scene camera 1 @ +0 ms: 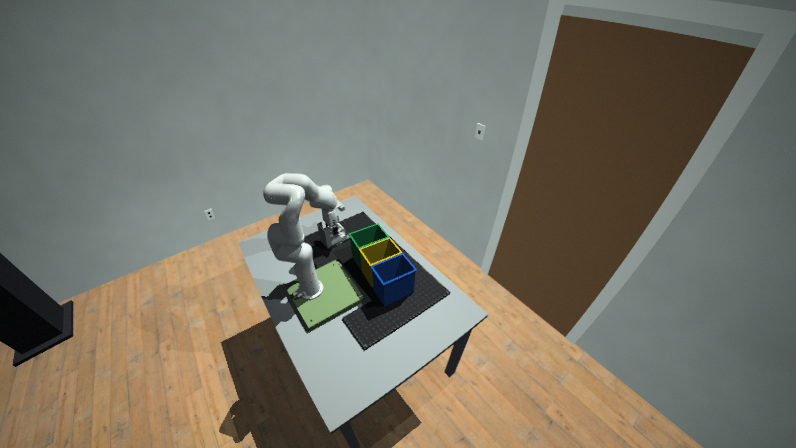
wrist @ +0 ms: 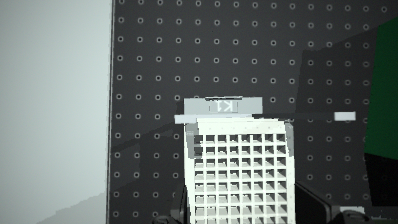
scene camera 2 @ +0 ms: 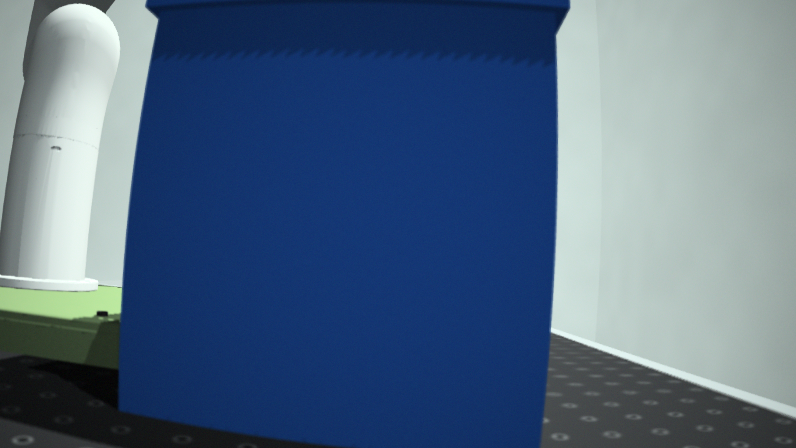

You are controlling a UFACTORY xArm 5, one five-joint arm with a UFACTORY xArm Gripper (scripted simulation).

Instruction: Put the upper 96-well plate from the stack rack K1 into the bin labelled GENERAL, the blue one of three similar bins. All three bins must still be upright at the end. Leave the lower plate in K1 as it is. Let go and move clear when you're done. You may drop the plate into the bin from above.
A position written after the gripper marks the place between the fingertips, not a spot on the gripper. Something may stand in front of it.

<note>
In view: the gripper (wrist: pixel 239 200), a blue bin (scene camera 2: pixel 337 223), a white 96-well plate (wrist: pixel 241 142), a green bin (scene camera 1: pixel 375 233) and a yellow bin (scene camera 1: pixel 377 252).
The blue bin also shows in scene camera 1 (scene camera 1: pixel 392 269). The wrist view misses the blue bin: it is out of frame. Scene camera 2 does not show the white 96-well plate, which is hidden by the blue bin.
</note>
